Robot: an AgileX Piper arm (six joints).
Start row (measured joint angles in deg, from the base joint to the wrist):
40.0 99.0 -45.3 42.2 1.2 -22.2
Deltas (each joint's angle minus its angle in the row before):
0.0 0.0 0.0 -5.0 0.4 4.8
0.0 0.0 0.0 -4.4 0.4 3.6
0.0 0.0 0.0 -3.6 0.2 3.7
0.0 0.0 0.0 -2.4 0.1 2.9
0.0 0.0 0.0 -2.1 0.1 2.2
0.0 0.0 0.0 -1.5 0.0 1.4
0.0 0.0 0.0 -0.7 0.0 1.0
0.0 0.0 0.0 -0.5 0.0 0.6
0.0 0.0 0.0 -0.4 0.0 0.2
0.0 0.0 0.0 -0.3 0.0 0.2
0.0 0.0 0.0 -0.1 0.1 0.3
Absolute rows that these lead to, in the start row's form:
40.0 99.0 -45.3 37.2 1.6 -17.4
40.0 99.0 -45.3 32.8 2.0 -13.8
40.0 99.0 -45.3 29.2 2.2 -10.1
40.0 99.0 -45.3 26.8 2.3 -7.2
40.0 99.0 -45.3 24.7 2.4 -5.0
40.0 99.0 -45.3 23.2 2.4 -3.6
40.0 99.0 -45.3 22.5 2.4 -2.6
40.0 99.0 -45.3 22.0 2.4 -2.0
40.0 99.0 -45.3 21.6 2.4 -1.8
40.0 99.0 -45.3 21.3 2.4 -1.6
40.0 99.0 -45.3 21.2 2.5 -1.3

